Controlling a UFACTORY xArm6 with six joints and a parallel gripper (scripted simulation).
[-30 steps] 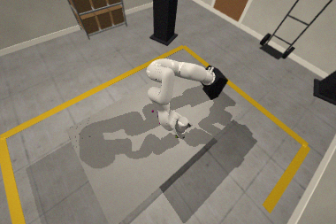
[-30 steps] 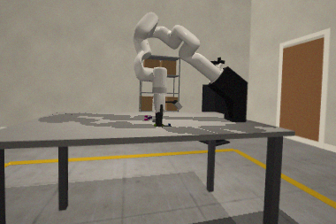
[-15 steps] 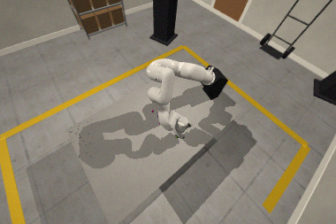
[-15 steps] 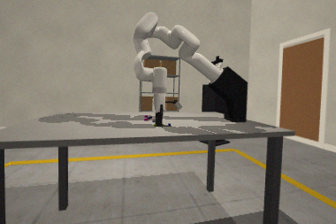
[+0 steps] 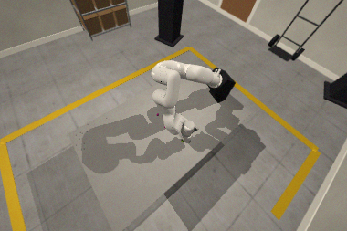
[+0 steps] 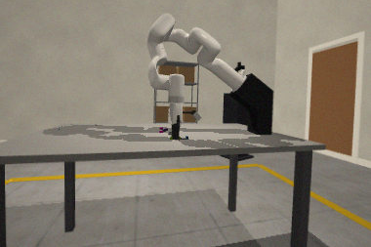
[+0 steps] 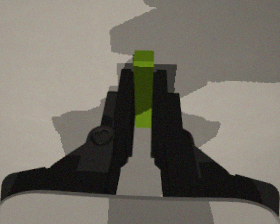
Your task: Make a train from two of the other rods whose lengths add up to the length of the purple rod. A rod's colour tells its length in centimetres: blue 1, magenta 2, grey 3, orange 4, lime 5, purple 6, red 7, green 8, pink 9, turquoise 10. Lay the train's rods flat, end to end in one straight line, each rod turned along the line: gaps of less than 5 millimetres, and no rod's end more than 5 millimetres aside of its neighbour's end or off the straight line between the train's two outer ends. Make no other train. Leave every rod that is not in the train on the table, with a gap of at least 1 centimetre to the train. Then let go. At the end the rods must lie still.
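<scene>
Now: hand 60 mm past the blue rod, 10 mm to the right of it and 20 mm above it. From my hand the other things lie so: lime rod 20 mm below; purple rod 70 mm behind, 240 mm to the right, 20 mm below.
</scene>
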